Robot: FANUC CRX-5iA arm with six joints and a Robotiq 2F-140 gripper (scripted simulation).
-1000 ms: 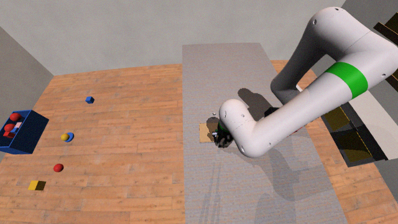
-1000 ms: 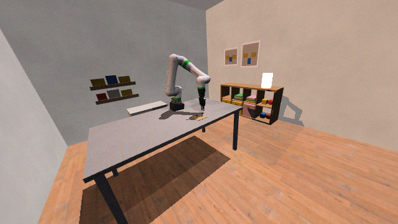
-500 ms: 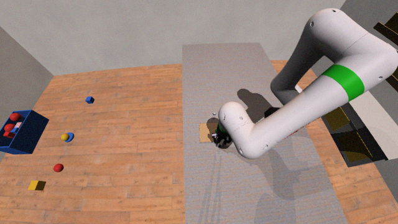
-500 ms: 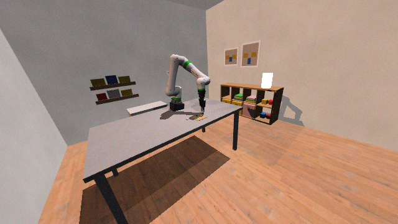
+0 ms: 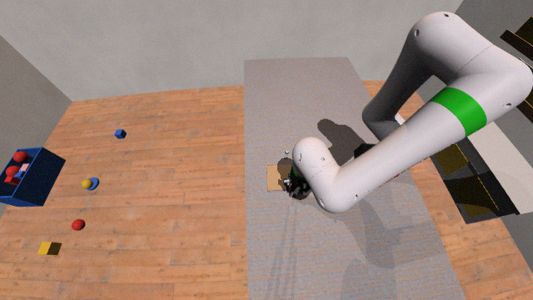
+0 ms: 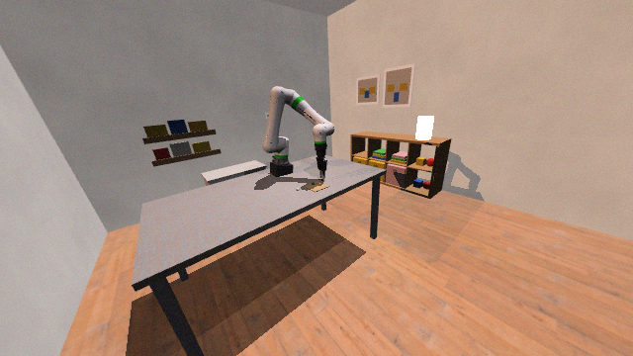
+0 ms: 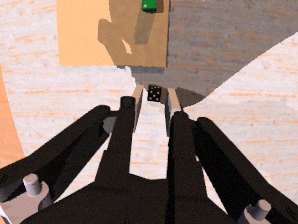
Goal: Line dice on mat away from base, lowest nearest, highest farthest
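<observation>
Now: hand 50 mm above the black die. Round my hand: green die: 20 mm ahead, 110 mm to the right, 40 mm below; then tan mat: 70 mm ahead, 100 mm to the right, 50 mm below; then white die: 30 mm ahead, 250 mm to the right, 50 mm below.
</observation>
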